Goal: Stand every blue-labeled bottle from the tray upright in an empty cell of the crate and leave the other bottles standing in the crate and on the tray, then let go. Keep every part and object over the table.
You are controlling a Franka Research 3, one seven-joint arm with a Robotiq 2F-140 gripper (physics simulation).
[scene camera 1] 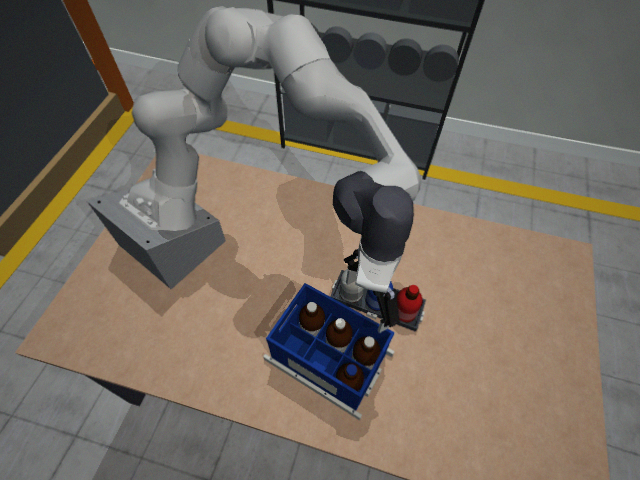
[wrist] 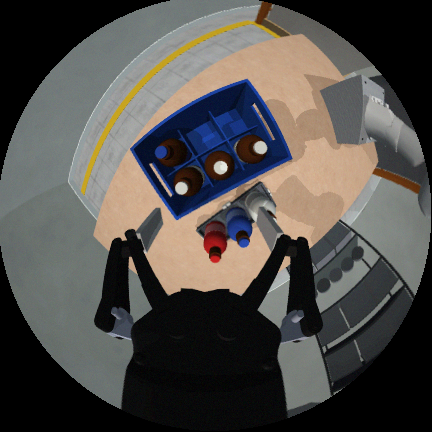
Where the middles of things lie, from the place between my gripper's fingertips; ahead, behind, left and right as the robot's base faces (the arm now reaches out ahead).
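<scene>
There's a blue-capped brown bottle (wrist: 170,152) that's 130 mm to the right of my hand, 30 mm ahead of it and 170 mm below it. I can see a red bottle (scene camera 1: 409,299) too, and that one's 150 mm to the left of my hand, 80 mm ahead of it and, again, 170 mm below it.
</scene>
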